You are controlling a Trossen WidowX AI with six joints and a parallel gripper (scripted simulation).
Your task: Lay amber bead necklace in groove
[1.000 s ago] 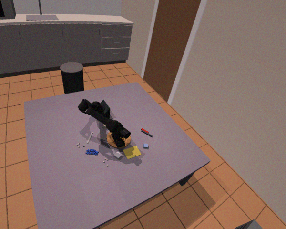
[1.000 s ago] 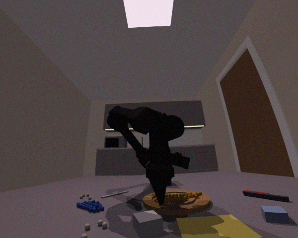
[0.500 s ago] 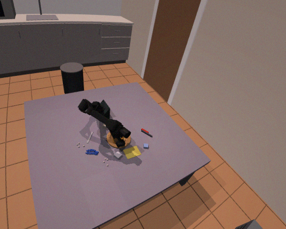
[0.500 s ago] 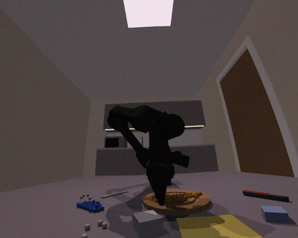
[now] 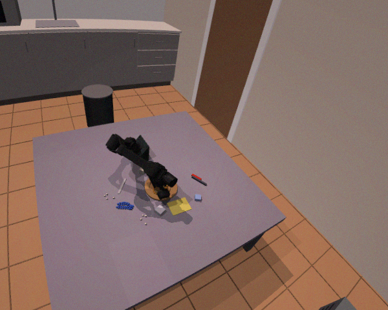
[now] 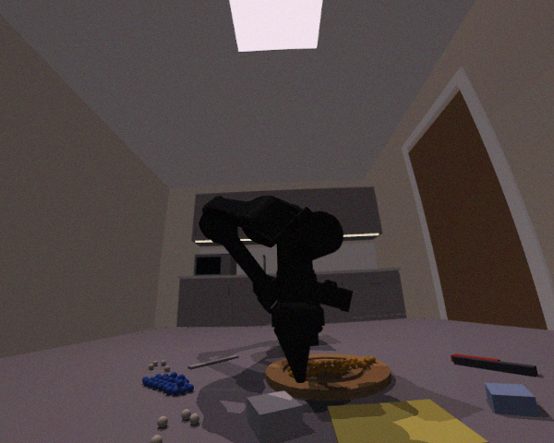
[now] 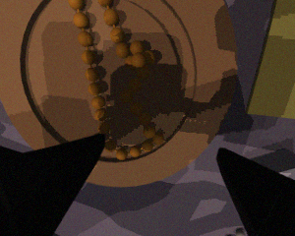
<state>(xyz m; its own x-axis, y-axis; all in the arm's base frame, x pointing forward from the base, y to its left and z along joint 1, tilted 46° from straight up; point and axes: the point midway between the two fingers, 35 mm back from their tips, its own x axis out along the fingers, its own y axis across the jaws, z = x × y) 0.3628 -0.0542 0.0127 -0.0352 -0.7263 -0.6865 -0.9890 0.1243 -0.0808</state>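
The round wooden bead board is 50 mm to the left of my gripper tip, 40 mm behind it and 10 mm below it. Also, from my gripper tip: grey block: 100 mm ahead, 40 mm to the right, 10 mm below; yellow pad: 130 mm ahead, 70 mm to the left, 20 mm below; thin rod: 160 mm behind, 150 mm to the right, 20 mm below.
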